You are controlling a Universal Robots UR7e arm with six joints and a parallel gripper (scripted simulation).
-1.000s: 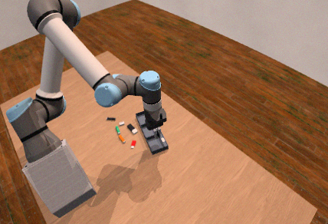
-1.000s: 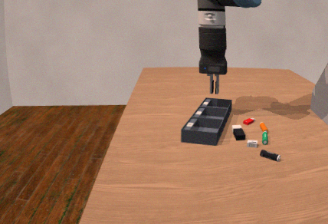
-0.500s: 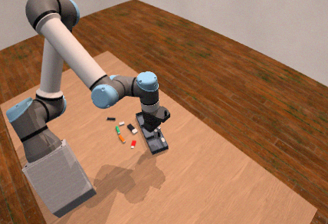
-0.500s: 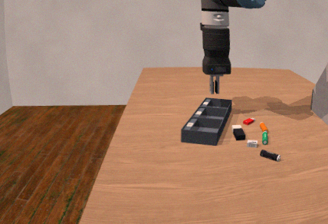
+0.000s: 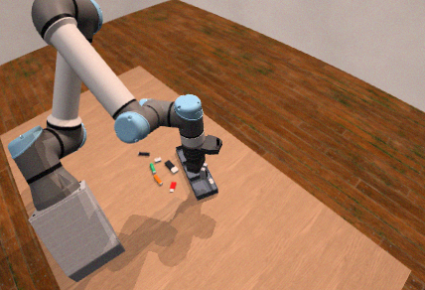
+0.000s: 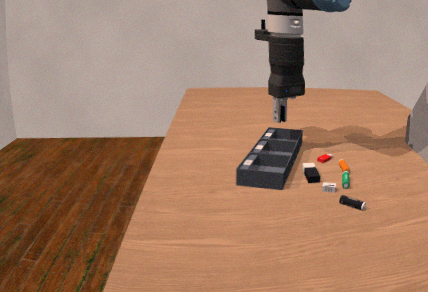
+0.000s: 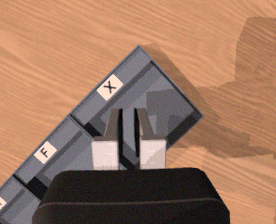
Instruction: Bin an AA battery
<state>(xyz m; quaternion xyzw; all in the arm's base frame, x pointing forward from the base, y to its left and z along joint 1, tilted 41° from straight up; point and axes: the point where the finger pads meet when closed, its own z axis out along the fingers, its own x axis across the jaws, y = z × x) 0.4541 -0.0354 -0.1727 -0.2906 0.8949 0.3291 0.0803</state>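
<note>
The dark three-compartment bin is 80 mm to the left of my hand, 60 mm below it and 10 mm ahead of it. From my hand the other things lie so: black-and-white block (140 mm to the left, 70 mm below, 60 mm behind); then orange battery (140 mm behind, 120 mm to the left, 70 mm below); then red piece (100 mm behind, 80 mm below, 60 mm to the left).
</note>
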